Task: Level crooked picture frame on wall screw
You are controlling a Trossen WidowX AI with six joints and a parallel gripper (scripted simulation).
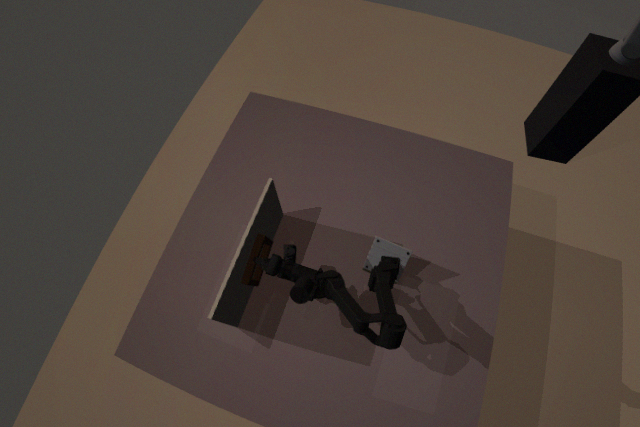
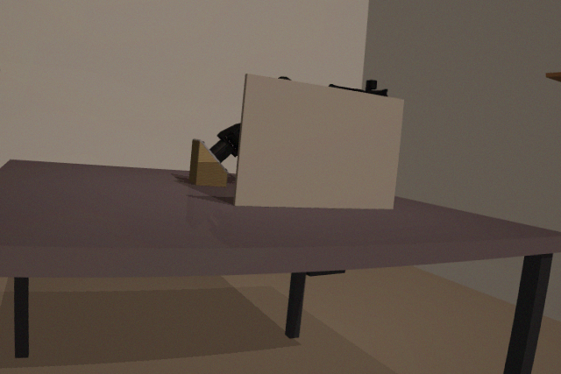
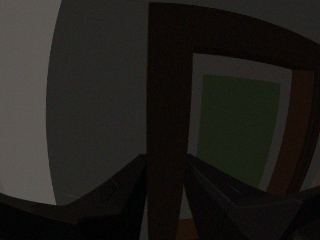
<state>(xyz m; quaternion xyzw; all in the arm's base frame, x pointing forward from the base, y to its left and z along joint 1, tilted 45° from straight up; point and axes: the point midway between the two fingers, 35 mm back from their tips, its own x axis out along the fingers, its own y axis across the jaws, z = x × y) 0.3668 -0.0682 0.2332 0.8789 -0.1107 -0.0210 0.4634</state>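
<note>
The picture frame lies 1 cm ahead of my gripper tip, 1 cm to the right of it and 5 cm below it. Also, from my gripper tip: wall panel (2 cm ahead, 2 cm to the right, 6 cm below).
</note>
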